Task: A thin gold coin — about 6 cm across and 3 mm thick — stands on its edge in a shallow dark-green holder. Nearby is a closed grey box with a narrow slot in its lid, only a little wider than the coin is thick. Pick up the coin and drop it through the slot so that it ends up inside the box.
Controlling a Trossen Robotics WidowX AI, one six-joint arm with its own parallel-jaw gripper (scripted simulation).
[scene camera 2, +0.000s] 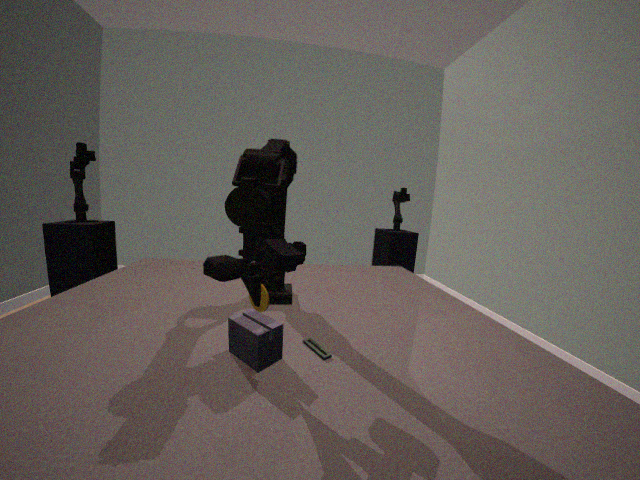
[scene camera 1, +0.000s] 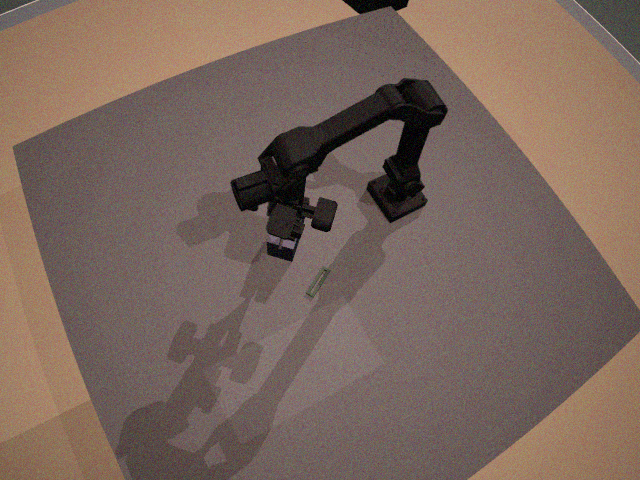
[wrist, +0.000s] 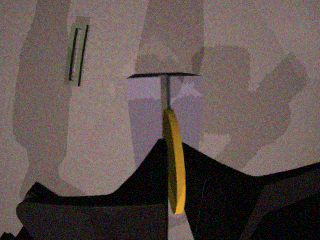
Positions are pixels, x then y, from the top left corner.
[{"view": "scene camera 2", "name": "my gripper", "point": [258, 305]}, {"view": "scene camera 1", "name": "my gripper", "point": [287, 223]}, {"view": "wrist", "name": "my gripper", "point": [166, 144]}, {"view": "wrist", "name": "gold coin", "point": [170, 133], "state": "held by my gripper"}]
